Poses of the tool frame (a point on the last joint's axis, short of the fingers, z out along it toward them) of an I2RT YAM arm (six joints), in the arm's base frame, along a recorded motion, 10 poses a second.
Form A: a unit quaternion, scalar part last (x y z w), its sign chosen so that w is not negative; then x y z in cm.
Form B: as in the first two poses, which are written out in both.
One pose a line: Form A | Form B
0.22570 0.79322 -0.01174 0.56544 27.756 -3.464 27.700 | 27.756 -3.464 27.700 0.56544 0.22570 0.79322 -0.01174
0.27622 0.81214 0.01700 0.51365 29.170 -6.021 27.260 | 29.170 -6.021 27.260 0.51365 0.27622 0.81214 0.01700
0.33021 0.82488 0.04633 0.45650 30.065 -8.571 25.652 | 30.065 -8.571 25.652 0.45650 0.33021 0.82488 0.04633
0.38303 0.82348 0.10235 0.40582 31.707 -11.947 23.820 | 31.707 -11.947 23.820 0.40582 0.38303 0.82348 0.10235
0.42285 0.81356 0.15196 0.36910 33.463 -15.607 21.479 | 33.463 -15.607 21.479 0.36910 0.42285 0.81356 0.15196
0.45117 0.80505 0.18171 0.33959 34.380 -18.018 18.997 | 34.380 -18.018 18.997 0.33959 0.45117 0.80505 0.18171
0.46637 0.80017 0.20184 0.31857 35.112 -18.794 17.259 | 35.112 -18.794 17.259 0.31857 0.46637 0.80017 0.20184
